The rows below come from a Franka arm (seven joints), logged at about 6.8 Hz.
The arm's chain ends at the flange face. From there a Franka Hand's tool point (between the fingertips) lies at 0.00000 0.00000 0.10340 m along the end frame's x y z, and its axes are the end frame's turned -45 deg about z.
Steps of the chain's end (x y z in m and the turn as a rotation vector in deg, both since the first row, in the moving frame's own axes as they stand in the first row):
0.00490 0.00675 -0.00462 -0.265 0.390 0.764
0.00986 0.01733 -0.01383 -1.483 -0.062 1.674
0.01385 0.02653 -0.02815 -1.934 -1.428 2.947
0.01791 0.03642 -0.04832 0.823 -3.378 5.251
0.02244 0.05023 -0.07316 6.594 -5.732 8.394
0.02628 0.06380 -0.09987 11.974 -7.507 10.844
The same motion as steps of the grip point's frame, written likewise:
-0.00115 0.00907 -0.00462 -0.463 0.088 0.764
-0.00728 0.02101 -0.01386 -1.005 -1.092 1.674
-0.01327 0.02909 -0.02824 -0.358 -2.377 2.947
-0.01610 0.03292 -0.04851 2.971 -1.807 5.251
-0.01741 0.03585 -0.07436 8.716 0.610 8.394
-0.01859 0.03977 -0.10299 13.775 3.159 10.844

